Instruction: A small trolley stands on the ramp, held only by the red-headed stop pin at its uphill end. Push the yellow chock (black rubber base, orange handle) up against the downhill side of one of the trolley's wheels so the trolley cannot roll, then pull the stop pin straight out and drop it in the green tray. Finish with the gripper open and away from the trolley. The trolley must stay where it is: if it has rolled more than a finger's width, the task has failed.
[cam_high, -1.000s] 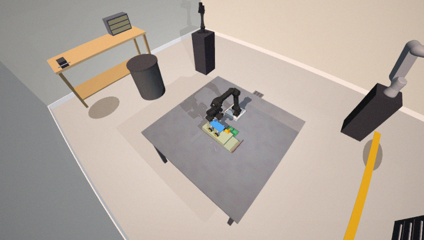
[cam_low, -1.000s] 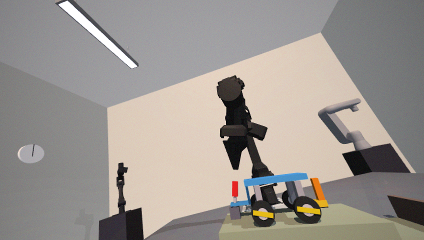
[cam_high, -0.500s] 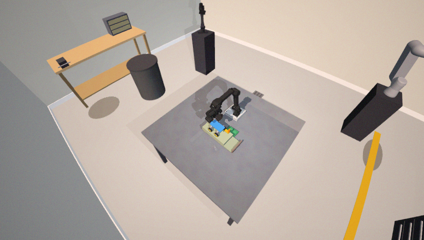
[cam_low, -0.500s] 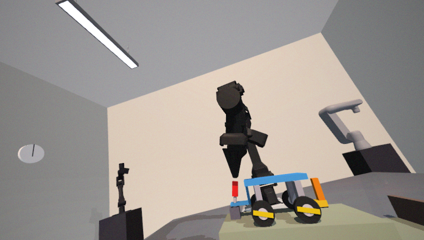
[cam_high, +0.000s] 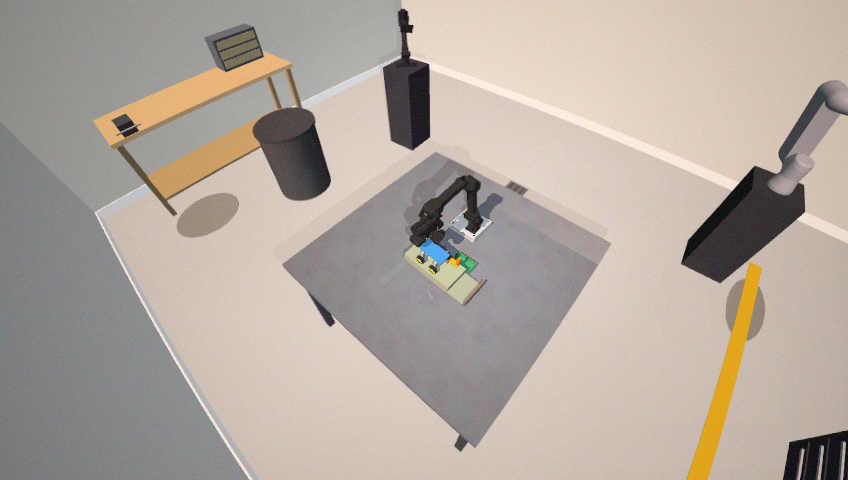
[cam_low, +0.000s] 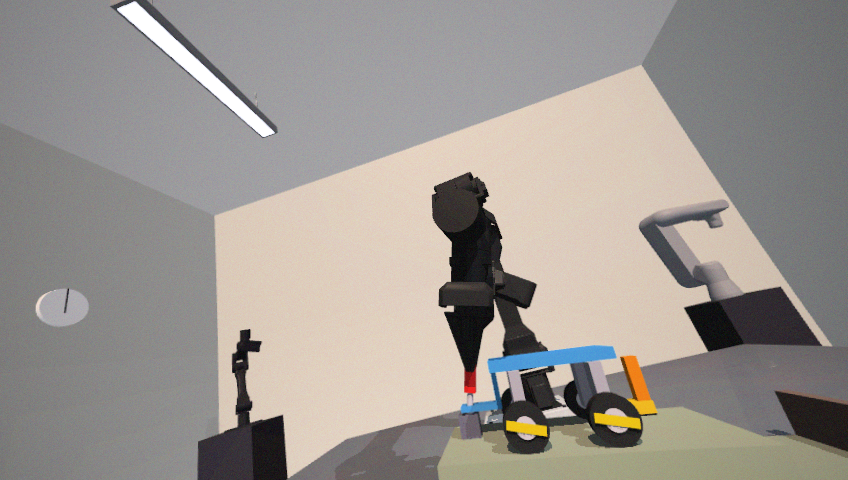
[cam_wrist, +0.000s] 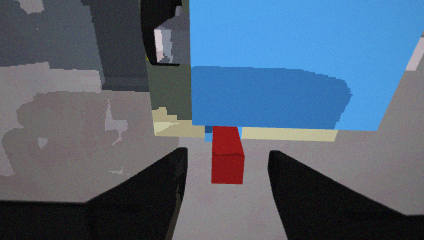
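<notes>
The red-headed stop pin is 1 cm to the right of my gripper tip and 3 cm below it. The rest, counted from my gripper tip: trolley: 2 cm ahead, 8 cm to the left, 5 cm below; then ramp: 2 cm ahead, 9 cm to the left, 11 cm below; then yellow chock: 3 cm behind, 17 cm to the left, 7 cm below.
</notes>
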